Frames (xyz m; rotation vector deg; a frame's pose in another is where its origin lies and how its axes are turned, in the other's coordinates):
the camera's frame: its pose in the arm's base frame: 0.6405 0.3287 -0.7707 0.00 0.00 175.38
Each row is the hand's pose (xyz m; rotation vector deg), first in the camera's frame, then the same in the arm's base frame.
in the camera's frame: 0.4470 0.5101 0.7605 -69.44 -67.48 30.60
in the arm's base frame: 0.1539 -0.1437 -0.0102 -78.63 87.73 -102.28
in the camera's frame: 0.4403 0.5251 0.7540 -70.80 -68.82 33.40
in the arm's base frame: 0.1593 -0.1592 -0.0167 -78.76 87.84 -98.43
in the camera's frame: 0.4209 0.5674 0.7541 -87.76 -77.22 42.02
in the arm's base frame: 0.1753 -0.2030 -0.0166 -80.48 99.26 -73.66
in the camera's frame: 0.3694 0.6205 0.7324 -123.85 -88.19 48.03
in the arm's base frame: 0.2223 -0.2600 -0.0383 -78.45 120.14 -29.09
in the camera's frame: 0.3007 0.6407 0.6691 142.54 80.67 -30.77
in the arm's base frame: 0.2892 -0.2857 -0.1016 -71.92 139.96 17.53
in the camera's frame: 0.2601 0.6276 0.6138 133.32 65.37 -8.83
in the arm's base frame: 0.3307 -0.2759 -0.1569 -66.99 151.81 46.06
